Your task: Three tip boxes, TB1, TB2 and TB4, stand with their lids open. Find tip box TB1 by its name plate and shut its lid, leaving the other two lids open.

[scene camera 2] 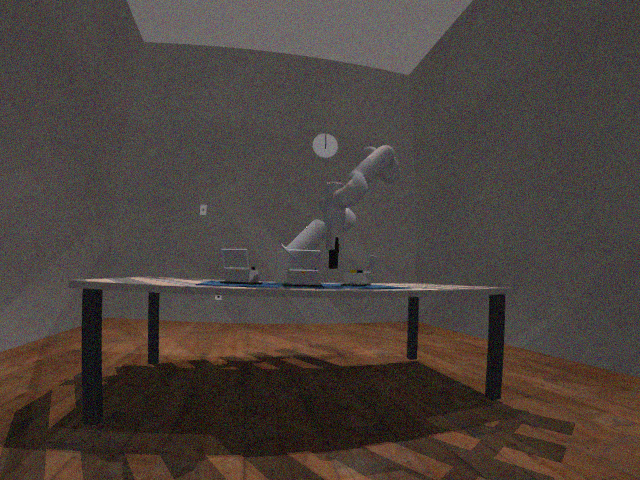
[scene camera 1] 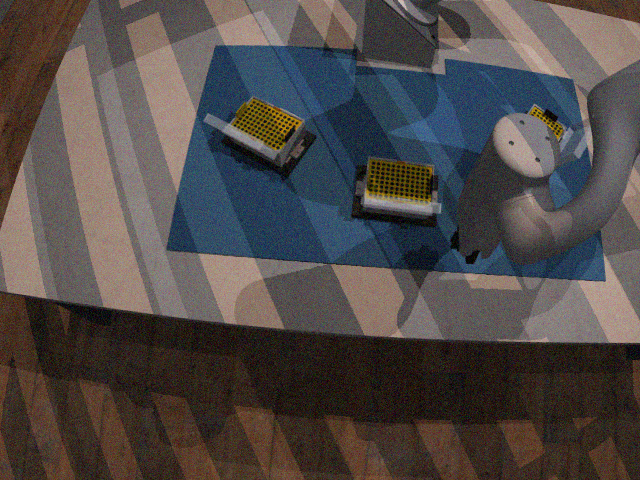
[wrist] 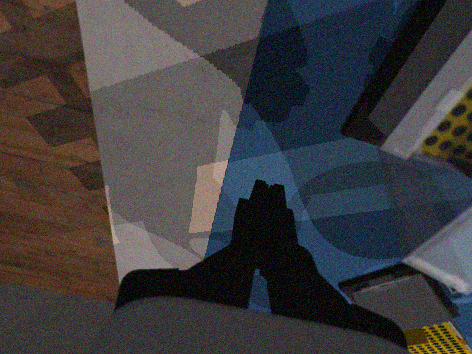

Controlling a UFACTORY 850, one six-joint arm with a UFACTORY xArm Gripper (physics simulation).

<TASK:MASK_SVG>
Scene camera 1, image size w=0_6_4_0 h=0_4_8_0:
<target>my gripper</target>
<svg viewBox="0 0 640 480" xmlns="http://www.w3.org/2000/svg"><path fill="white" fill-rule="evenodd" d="M461 193L458 201L457 231L451 238L451 249L457 249L461 256L465 257L466 264L474 264L479 252L482 252L482 259L489 258L501 239L495 225L476 223L470 218L464 209Z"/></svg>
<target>tip box TB1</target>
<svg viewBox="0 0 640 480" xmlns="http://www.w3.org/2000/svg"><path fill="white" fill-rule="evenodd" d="M370 159L367 194L431 202L431 193L433 191L432 168Z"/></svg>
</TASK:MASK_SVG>
